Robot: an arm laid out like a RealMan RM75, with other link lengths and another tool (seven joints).
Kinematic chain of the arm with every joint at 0, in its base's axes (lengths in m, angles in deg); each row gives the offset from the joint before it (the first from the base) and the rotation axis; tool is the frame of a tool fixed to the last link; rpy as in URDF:
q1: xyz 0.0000 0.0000 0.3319 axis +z
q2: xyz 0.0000 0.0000 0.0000 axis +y
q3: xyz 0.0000 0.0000 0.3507 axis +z
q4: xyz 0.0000 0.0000 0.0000 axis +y
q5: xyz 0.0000 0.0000 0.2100 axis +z
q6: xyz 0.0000 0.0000 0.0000 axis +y
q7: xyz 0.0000 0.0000 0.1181 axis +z
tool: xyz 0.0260 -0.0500 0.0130 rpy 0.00 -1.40 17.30
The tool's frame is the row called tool.
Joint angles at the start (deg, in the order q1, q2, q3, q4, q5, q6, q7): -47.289 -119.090 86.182 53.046 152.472 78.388 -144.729
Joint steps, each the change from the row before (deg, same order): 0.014 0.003 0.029 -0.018 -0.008 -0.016 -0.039; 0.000 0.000 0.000 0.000 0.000 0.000 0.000; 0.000 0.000 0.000 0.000 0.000 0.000 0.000; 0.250 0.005 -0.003 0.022 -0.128 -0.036 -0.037; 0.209 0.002 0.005 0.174 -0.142 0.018 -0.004; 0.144 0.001 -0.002 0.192 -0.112 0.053 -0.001; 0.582 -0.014 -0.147 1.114 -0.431 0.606 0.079; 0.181 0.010 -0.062 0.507 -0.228 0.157 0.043; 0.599 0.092 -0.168 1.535 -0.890 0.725 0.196; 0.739 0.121 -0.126 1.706 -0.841 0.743 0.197; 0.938 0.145 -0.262 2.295 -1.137 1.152 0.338; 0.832 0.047 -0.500 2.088 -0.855 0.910 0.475
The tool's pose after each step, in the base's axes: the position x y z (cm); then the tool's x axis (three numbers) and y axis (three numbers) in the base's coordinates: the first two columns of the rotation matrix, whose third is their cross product. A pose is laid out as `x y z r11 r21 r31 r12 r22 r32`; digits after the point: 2 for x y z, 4 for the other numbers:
-24.09 49.59 1.40 0.7851 0.3215 -0.5294 0.1928 -0.9391 -0.2844
-24.09 49.59 1.40 0.7851 0.3215 -0.5294 0.1928 -0.9391 -0.2844
-24.09 49.59 1.40 0.7851 0.3215 -0.5294 0.1928 -0.9391 -0.2844
-24.28 49.49 1.39 0.7849 0.3256 -0.5272 0.1979 -0.9380 -0.2845
-24.36 49.42 1.39 0.7859 0.3272 -0.5247 0.2005 -0.9375 -0.2843
-24.38 49.37 1.41 0.7871 0.3278 -0.5225 0.2019 -0.9373 -0.2840
-24.35 49.14 1.51 0.7926 0.3279 -0.5141 0.2061 -0.9376 -0.2802
-24.25 49.11 1.58 0.7964 0.3265 -0.5090 0.2057 -0.9378 -0.2797
-24.01 48.92 1.78 0.8072 0.3225 -0.4944 0.2073 -0.9391 -0.2741
-23.83 48.70 2.04 0.8175 0.3180 -0.4801 0.2075 -0.9404 -0.2695
-23.54 48.37 2.40 0.8310 0.3104 -0.4615 0.2070 -0.9428 -0.2614
-23.24 48.12 2.78 0.8442 0.3022 -0.4427 0.2035 -0.9448 -0.2569

